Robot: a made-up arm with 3 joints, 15 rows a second.
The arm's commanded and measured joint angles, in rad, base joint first. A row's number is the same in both.
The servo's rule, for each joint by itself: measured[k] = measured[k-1] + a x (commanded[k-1-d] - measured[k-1]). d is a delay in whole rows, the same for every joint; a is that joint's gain. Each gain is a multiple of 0.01, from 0.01 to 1. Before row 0 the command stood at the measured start. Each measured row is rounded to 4 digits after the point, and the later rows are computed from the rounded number. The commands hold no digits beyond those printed.
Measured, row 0: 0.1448 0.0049 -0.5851
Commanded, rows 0 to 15: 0.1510 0.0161 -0.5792; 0.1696 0.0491 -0.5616; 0.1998 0.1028 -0.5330; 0.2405 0.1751 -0.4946; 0.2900 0.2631 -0.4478; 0.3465 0.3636 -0.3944; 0.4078 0.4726 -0.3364; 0.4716 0.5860 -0.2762; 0.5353 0.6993 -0.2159; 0.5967 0.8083 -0.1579; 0.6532 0.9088 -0.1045; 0.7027 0.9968 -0.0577; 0.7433 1.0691 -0.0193; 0.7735 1.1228 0.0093; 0.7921 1.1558 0.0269; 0.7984 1.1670 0.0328
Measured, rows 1 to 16: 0.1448 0.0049 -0.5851; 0.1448 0.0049 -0.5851; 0.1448 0.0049 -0.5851; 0.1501 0.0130 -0.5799; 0.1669 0.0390 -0.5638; 0.1952 0.0849 -0.5367; 0.2342 0.1498 -0.4997; 0.2822 0.2314 -0.4540; 0.3375 0.3266 -0.4016; 0.3980 0.4317 -0.3442; 0.4613 0.5428 -0.2844; 0.5249 0.6555 -0.2241; 0.5866 0.7655 -0.1658; 0.6439 0.8687 -0.1119; 0.6945 0.9609 -0.0642; 0.7365 1.0388 -0.0247
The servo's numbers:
d 3
a 0.86 0.72 0.88

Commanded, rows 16 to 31: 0.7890 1.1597 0.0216; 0.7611 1.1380 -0.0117; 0.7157 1.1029 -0.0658; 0.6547 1.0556 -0.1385; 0.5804 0.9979 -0.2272; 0.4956 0.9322 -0.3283; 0.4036 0.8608 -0.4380; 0.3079 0.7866 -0.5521; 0.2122 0.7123 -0.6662; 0.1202 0.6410 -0.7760; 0.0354 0.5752 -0.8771; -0.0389 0.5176 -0.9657; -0.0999 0.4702 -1.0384; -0.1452 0.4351 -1.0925; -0.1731 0.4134 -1.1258; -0.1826 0.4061 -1.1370
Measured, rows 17 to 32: 0.7683 1.0993 0.0052; 0.7888 1.1400 0.0243; 0.7971 1.1594 0.0318; 0.7901 1.1596 0.0228; 0.7652 1.1440 -0.0076; 0.7226 1.1144 -0.0588; 0.6642 1.0721 -0.1289; 0.5921 1.0187 -0.2154; 0.5091 0.9564 -0.3148; 0.4184 0.8876 -0.4232; 0.3234 0.8149 -0.5366; 0.2278 0.7410 -0.6506; 0.1353 0.6690 -0.7610; 0.0494 0.6015 -0.8632; -0.0265 0.5411 -0.9534; -0.0896 0.4901 -1.0282
